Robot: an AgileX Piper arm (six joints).
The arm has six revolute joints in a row. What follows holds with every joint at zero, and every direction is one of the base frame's. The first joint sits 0.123 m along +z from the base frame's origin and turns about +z. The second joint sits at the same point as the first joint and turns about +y. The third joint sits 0.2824 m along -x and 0.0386 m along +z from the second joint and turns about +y. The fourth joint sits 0.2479 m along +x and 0.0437 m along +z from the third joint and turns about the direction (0.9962, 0, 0.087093). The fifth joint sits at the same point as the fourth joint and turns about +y. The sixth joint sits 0.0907 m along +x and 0.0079 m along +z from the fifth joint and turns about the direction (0.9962, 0, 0.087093). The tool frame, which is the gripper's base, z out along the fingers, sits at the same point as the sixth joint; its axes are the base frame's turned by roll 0, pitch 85 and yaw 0 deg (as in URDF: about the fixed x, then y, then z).
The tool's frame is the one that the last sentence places.
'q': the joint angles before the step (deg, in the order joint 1, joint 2, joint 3, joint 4, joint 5, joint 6). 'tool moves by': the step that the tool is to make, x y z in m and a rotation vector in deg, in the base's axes. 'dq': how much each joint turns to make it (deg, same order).
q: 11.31, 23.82, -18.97, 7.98, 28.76, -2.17
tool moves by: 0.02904, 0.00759, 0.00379, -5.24, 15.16, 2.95
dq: 0.03, 14.29, -7.21, 0.00, 9.12, -2.77
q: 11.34, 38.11, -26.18, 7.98, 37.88, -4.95
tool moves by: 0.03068, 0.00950, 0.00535, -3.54, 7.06, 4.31
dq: 0.75, 11.13, -6.38, 0.73, 3.32, -4.29
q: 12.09, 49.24, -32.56, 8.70, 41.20, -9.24
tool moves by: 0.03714, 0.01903, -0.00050, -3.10, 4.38, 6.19
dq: 3.22, 11.69, -6.58, 0.07, 0.24, -3.62
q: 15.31, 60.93, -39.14, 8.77, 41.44, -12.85
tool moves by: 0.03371, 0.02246, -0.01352, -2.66, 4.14, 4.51
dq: 3.42, 10.97, -5.21, -0.79, -0.92, -1.10
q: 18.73, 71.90, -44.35, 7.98, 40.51, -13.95
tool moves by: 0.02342, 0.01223, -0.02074, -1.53, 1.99, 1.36
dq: 1.12, 7.77, -2.11, -0.41, -3.26, -0.52
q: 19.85, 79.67, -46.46, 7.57, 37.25, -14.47
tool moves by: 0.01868, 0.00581, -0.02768, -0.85, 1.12, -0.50
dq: 0.01, 6.94, -0.27, -0.02, -5.37, -0.09
